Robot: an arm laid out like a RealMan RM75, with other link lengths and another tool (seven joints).
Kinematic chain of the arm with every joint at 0, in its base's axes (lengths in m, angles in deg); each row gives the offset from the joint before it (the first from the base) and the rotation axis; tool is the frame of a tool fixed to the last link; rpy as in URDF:
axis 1: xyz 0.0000 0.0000 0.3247 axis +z
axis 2: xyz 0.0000 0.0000 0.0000 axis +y
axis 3: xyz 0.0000 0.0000 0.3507 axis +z
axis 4: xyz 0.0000 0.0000 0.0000 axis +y
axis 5: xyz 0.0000 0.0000 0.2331 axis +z
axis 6: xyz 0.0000 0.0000 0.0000 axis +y
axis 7: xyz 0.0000 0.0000 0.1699 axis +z
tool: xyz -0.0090 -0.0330 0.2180 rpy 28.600 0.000 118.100
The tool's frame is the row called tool.
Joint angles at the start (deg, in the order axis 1, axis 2, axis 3, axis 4, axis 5, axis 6, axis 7):
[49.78, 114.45, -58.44, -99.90, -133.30, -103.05, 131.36]
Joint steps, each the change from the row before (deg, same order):
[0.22, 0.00, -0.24, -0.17, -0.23, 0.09, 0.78]
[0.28, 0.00, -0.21, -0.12, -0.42, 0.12, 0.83]
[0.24, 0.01, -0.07, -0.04, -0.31, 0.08, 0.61]
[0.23, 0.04, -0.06, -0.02, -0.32, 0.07, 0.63]
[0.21, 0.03, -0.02, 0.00, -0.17, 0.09, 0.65]
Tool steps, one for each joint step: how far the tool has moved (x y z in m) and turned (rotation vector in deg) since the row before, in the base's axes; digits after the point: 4 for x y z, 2 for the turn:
[-0.0017, 0.0008, 0.0002, 0.19, 0.09, -0.34]
[-0.0012, 0.0018, 0.0007, 0.32, 0.05, -0.46]
[-0.0010, 0.0015, 0.0007, 0.25, 0.10, -0.38]
[-0.0009, 0.0014, 0.0004, 0.22, 0.13, -0.43]
[-0.0014, 0.0011, 0.0003, 0.16, 0.26, -0.42]

